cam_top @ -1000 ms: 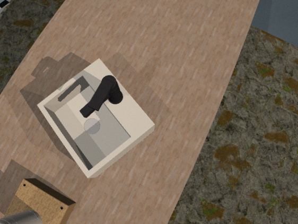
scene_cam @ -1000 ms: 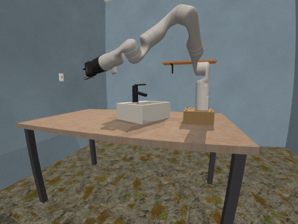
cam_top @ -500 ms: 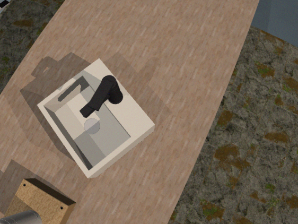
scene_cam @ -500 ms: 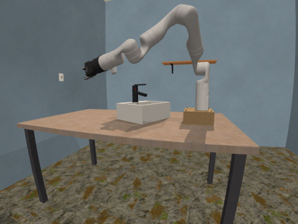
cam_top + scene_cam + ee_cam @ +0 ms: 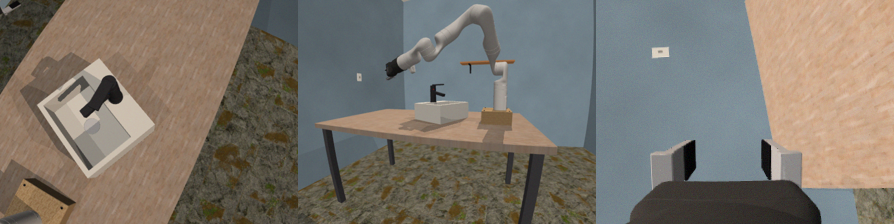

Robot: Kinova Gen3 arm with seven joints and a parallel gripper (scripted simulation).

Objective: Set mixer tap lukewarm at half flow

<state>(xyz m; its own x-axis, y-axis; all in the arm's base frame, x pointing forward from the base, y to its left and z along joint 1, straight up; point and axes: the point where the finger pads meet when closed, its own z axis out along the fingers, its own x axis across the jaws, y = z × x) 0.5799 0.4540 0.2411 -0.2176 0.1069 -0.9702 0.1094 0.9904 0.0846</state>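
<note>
My hand is 8 cm past the lever, 45 cm to the left of it and 6 cm above it. Also, from my hand: white sink basin (15 cm behind, 41 cm to the right, 29 cm below); black mixer tap (6 cm behind, 44 cm to the right, 10 cm below).
</note>
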